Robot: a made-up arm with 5 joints.
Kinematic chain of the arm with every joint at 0, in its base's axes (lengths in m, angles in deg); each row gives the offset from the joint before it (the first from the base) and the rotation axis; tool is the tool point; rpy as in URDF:
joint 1: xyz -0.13 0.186 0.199 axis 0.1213 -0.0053 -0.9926
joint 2: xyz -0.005 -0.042 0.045 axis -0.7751 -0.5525 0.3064
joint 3: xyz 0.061 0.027 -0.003 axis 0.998 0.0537 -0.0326
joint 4: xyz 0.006 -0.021 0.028 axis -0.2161 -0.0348 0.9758
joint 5: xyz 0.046 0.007 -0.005 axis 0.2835 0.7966 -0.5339
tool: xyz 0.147 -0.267 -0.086 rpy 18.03 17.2 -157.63
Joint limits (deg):
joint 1: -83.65..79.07
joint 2: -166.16..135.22
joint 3: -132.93..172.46
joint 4: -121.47..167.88
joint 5: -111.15..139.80
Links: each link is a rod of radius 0.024 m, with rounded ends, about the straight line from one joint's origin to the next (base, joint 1, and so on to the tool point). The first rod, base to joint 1, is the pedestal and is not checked.
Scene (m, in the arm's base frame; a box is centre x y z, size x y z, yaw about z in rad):
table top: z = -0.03
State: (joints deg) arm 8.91 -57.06 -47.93 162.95 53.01
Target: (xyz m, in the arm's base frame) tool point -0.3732 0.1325 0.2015
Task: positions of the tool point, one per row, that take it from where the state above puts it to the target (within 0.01 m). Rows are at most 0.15 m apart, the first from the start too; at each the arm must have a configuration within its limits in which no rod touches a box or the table.
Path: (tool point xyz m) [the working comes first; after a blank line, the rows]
Joints at the target: 21.99 -86.53 -8.97 33.14 113.84
Straight joint move there: touches the table top.

1: 0.1144 0.2434 0.0302
2: 0.1321 0.1624 0.0214
3: 0.1197 0.0798 0.0166
4: 0.0796 0.0054 0.0185
5: 0.0178 -0.0529 0.0300
6: -0.0569 -0.0898 0.0536
7: -0.1343 -0.1030 0.0908
8: -0.2584 -0.0477 0.0971
9: -0.3420 0.0422 0.1349
10: -0.3732 0.1325 0.2015

